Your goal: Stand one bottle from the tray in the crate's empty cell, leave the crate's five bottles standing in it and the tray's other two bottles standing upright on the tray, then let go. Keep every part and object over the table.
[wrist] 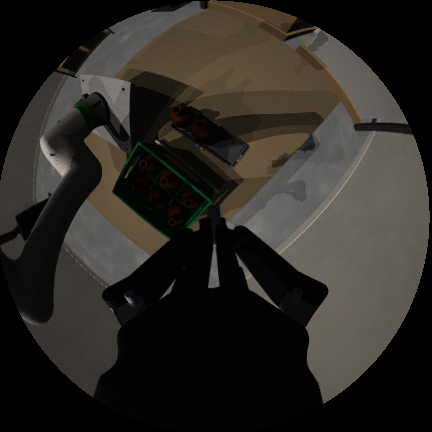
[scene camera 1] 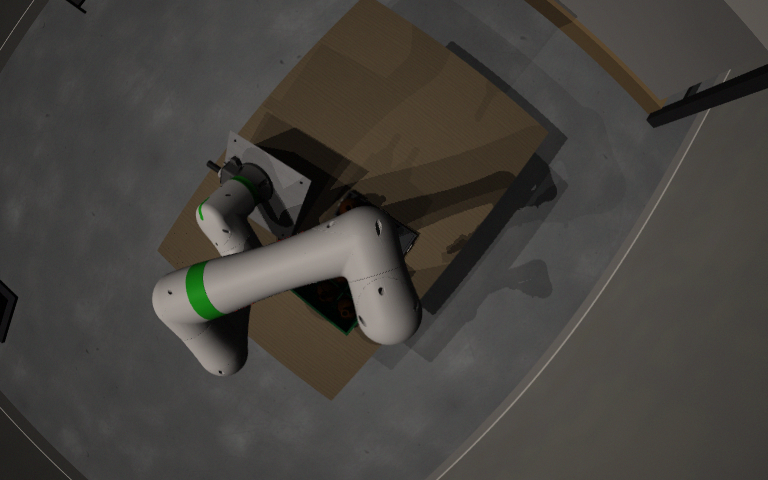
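Pixels of known places: gripper, fingertip midpoint: [wrist: 214,213]; arm's base at its link origin: [wrist: 98,107] [scene camera 1: 255,182].
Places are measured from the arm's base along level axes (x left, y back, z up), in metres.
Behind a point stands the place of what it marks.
The green crate [scene camera 1: 346,332] {z 0.026, x -0.250, y -0.510 m} [wrist: 138,144] {z 0.025, x -0.047, y -0.275 m} stands on the table with brown bottles in two rows of three, one in each cell. One bottle [wrist: 176,216] {z -0.006, x -0.189, y -0.479 m} is in the corner cell nearest the gripper. The bottles look upright. The dark tray [scene camera 1: 408,240] {z -0.141, x 0.100, y -0.535 m} [wrist: 234,148] {z -0.141, x 0.097, y -0.519 m} lies beside the crate. Two bottles stand upright on it, one [scene camera 1: 346,206] {z 0.014, x 0.088, y -0.305 m} [wrist: 180,116] {z -0.022, x 0.079, y -0.325 m} at its far end and one [wrist: 202,128] {z -0.004, x 0.076, y -0.406 m} near its middle. My gripper [wrist: 214,213] {z 0.197, x -0.042, y -0.526 m} is shut and empty, above and apart from the crate's near corner in the wrist view. In the scene view the arm hides it and much of the crate.
The wooden table [scene camera 1: 453,113] {z -0.147, x 0.585, y -0.435 m} [wrist: 280,75] {z -0.147, x 0.527, y -0.479 m} carries the arm's light base plate [scene camera 1: 288,175] {z 0.077, x 0.077, y -0.110 m} [wrist: 120,95] {z 0.061, x 0.060, y -0.145 m}, next to the crate and tray. The arm [scene camera 1: 271,271] {z 0.582, x -0.070, y -0.308 m} [wrist: 65,185] {z 0.172, x -0.201, y -0.166 m} passes over the crate in the scene view. Dark shadows cross the table.
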